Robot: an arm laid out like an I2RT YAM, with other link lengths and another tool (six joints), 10 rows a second.
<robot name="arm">
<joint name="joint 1" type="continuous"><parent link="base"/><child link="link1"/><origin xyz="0 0 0.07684" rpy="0 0 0"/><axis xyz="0 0 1"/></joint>
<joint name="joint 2" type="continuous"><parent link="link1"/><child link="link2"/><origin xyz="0.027 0.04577 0.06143" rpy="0 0 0"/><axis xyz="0 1 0"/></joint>
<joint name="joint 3" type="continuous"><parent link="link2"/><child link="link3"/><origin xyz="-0.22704 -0.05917 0" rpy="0 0 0"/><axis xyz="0 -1 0"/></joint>
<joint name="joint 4" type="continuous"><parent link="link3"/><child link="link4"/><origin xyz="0.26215 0.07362 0.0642" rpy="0 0 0"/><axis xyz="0 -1 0"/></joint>
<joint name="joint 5" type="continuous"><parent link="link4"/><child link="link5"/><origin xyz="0.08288 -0.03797 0.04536" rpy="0 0 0"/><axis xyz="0 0 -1"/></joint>
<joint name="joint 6" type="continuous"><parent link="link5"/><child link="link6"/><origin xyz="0.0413 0 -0.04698" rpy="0 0 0"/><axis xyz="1 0 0"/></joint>
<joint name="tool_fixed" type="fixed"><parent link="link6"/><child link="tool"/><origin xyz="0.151 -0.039 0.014" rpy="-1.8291 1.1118 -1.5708"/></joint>
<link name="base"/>
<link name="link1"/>
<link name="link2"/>
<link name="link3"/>
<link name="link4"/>
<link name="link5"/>
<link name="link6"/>
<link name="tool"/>
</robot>
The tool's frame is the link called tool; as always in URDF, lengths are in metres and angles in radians. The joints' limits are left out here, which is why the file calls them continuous.
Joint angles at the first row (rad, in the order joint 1, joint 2, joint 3, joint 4, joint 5, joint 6):
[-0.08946 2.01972 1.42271 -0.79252 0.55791 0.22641]
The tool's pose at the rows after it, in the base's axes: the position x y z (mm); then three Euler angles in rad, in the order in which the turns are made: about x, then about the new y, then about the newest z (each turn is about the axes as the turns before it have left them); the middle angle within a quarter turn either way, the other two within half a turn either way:
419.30, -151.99, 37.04, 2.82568, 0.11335, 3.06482
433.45, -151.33, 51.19, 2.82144, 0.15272, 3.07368
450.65, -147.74, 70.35, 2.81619, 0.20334, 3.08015
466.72, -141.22, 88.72, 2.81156, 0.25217, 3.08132
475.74, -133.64, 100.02, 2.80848, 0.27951, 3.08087
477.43, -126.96, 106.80, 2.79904, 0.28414, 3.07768
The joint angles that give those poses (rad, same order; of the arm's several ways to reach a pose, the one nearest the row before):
[-0.08945 2.02049 1.45401 -0.79520 0.55410 0.22641]
[-0.08526 2.02507 1.50704 -0.80360 0.55371 0.22679]
[-0.07419 2.02925 1.57378 -0.81656 0.55410 0.22794]
[-0.05741 2.03537 1.63788 -0.82876 0.55600 0.22985]
[-0.03909 2.04221 1.68131 -0.84438 0.56096 0.23900]
[-0.02078 2.04413 1.70348 -0.86693 0.57546 0.25007]

